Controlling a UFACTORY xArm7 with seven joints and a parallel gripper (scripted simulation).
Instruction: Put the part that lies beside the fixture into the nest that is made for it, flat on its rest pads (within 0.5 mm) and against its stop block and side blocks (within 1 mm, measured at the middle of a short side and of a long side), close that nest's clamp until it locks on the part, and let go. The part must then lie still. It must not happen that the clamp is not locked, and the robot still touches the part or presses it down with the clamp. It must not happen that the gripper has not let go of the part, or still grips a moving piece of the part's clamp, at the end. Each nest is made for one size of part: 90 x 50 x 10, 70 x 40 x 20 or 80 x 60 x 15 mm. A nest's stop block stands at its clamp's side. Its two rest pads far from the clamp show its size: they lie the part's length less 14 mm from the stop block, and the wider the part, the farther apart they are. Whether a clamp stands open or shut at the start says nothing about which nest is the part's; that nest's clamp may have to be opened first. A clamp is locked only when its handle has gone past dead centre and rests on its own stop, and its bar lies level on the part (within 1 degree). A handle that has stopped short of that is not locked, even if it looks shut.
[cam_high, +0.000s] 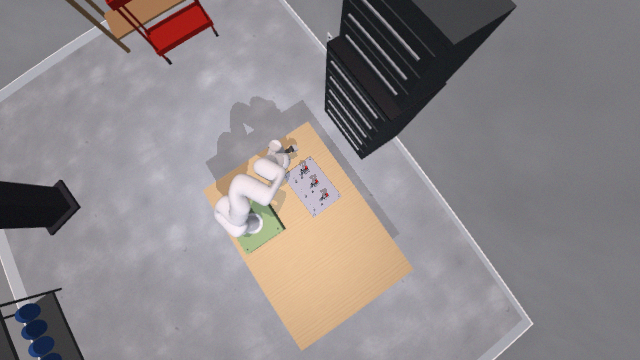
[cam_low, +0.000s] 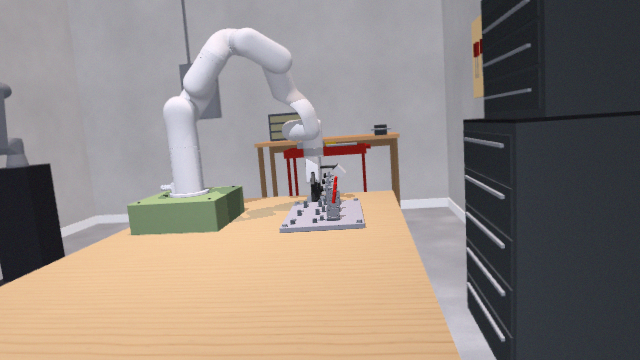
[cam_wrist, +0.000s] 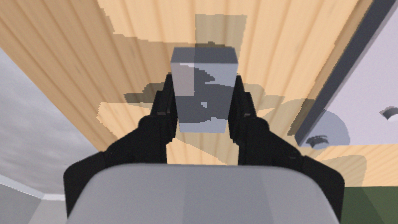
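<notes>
My hand is 27 cm to the left of the grey fixture plate and 1 cm above it. Also, from my hand: grey part: 1 cm below.
</notes>
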